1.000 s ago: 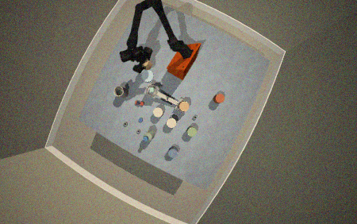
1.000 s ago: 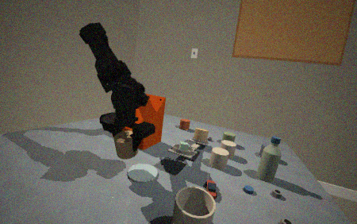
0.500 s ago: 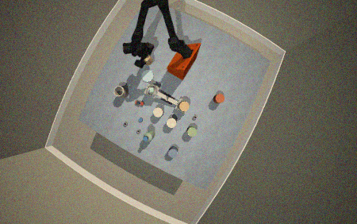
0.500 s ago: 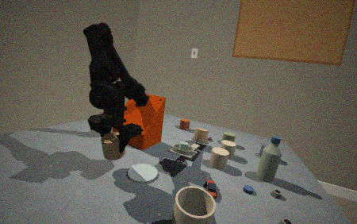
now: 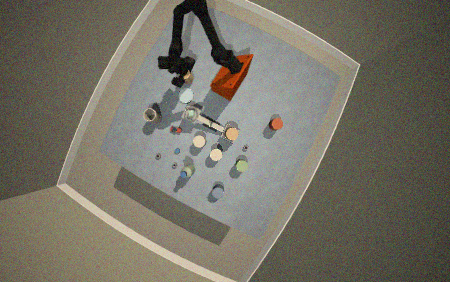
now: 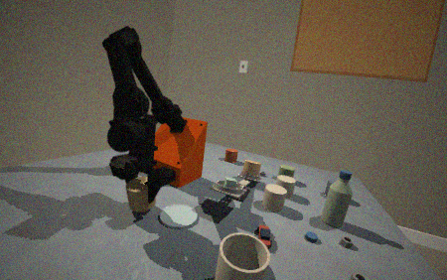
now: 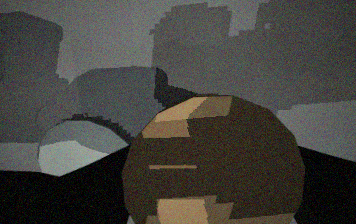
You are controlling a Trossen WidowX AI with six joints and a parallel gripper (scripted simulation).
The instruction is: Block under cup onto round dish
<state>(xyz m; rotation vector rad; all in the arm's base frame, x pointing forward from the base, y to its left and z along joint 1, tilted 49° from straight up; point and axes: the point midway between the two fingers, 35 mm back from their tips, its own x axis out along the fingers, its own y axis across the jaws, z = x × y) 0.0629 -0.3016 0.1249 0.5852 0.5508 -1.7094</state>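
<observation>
Right now my gripper tip is 10 cm short of the pale round dish, 3 cm to the right of it and 3 cm above it. The rest, counted from my gripper tip: red toy 33 cm ahead, 6 cm to the left, 2 cm below; bottle 53 cm ahead, 23 cm to the left, 7 cm above; balance beam 22 cm ahead, 26 cm to the left.
</observation>
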